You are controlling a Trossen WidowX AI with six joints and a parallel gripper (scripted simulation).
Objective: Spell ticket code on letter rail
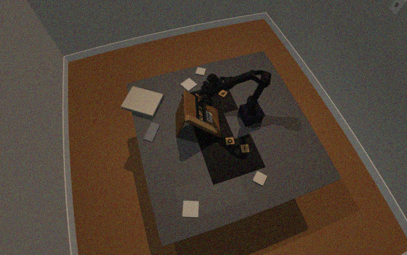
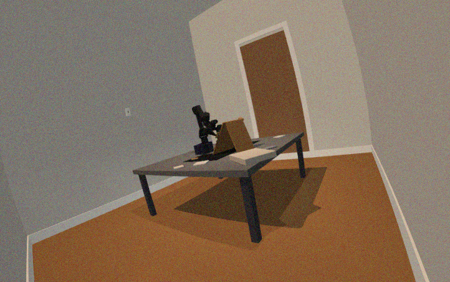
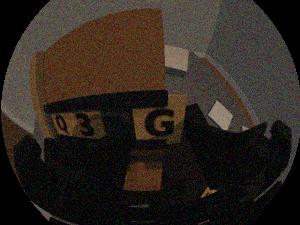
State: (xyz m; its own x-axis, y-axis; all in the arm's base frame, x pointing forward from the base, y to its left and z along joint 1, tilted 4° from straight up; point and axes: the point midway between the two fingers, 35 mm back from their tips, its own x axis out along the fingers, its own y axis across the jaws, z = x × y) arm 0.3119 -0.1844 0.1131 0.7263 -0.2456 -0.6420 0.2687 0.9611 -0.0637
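Now: gripper tip 120 mm to the right of the white ticket, 80 mm above it and 30 mm past it. Also, from my gripper tip: black mat 190 mm to the left, 170 mm below, 130 mm behind; then grey slab 390 mm ahead, 170 mm below, 50 mm to the left; then letter tile 240 mm behind, 170 mm below, 100 mm to the right.
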